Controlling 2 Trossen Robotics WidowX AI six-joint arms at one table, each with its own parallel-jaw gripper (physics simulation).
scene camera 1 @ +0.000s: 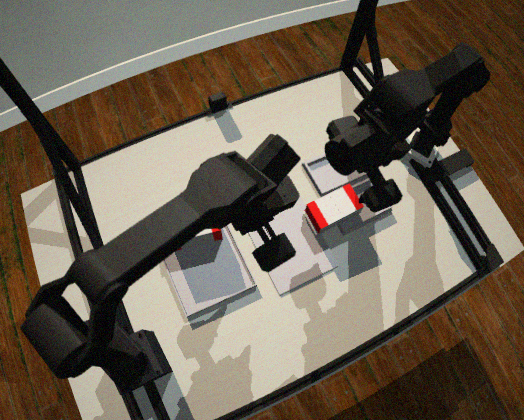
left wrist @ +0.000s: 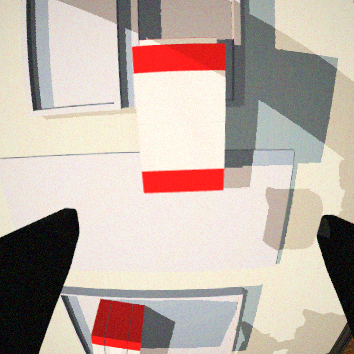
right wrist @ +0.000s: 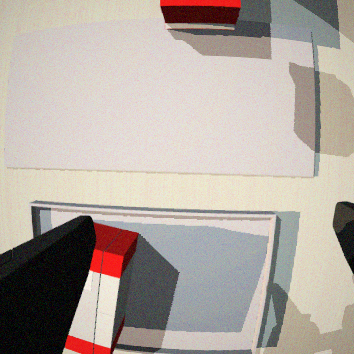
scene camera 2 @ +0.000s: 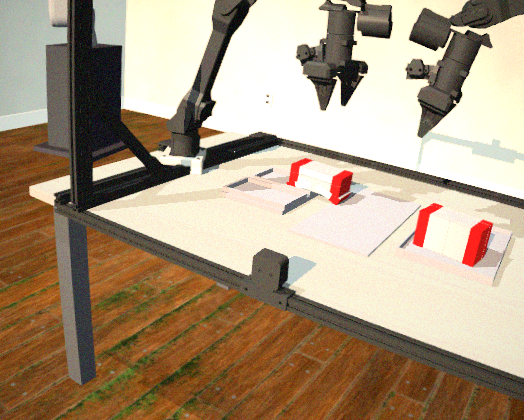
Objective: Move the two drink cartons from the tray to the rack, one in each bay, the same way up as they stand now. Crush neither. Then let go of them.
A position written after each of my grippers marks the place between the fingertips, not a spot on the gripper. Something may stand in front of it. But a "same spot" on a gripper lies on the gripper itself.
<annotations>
my left gripper: scene camera 1; left wrist 203,225; scene camera 2; not seen in the right wrist view (out of frame)
my right gripper: scene camera 1 260,225; right wrist 218,222; scene camera 2 423,133; not seen in the left wrist view (out of frame)
same spot on my left gripper: [scene camera 1: 384,193] = [scene camera 2: 356,60]
same spot on pale grey mat: [left wrist: 121,228] = [scene camera 2: 363,220]
</annotations>
